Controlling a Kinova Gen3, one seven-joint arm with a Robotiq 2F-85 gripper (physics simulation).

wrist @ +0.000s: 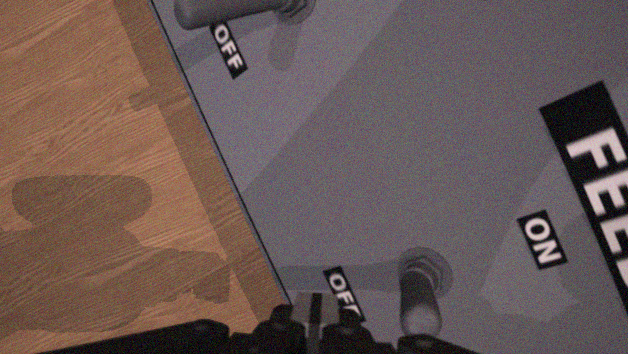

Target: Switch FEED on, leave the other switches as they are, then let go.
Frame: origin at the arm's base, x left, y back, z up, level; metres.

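Where they show: gripper, fingertip midpoint: [315, 321].
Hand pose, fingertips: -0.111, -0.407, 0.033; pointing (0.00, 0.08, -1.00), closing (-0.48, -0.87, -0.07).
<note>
Each offset is from my fingertips to the centre of the thing, as dx, dy, dz. "pt": to the spot under its first point. Level surfaces: height alone.
The FEED lever {pt -0.001, -0.036, +0.024} [421, 305] rises from a round collar on the grey panel {+0.053, -0.115, -0.052} [320, 200], at the lower right of the wrist view. Its rounded end shows below the collar, between its OFF label {pt -0.002, -0.007, -0.042} [341, 287] and its ON label {pt -0.006, -0.081, +0.000} [542, 239]. The large FEED label {-0.007, -0.104, +0.012} [597, 185] is at the right edge, partly cut off. My gripper [315, 321] is shut and empty at the bottom centre, left of the lever, with a gap of panel visible between them. Its fingertips are beside the OFF label, and a dark gripper part covers the label's lower end.
A second lever {pt +0.109, -0.020, +0.001} [232, 11] at the top left points left, over its own OFF label {pt +0.112, -0.006, -0.042} [229, 50]. The panel's edge runs diagonally down the left side, with a wooden table top {dz -0.120} [75, 130] beyond it. Shadows fall across both.
</note>
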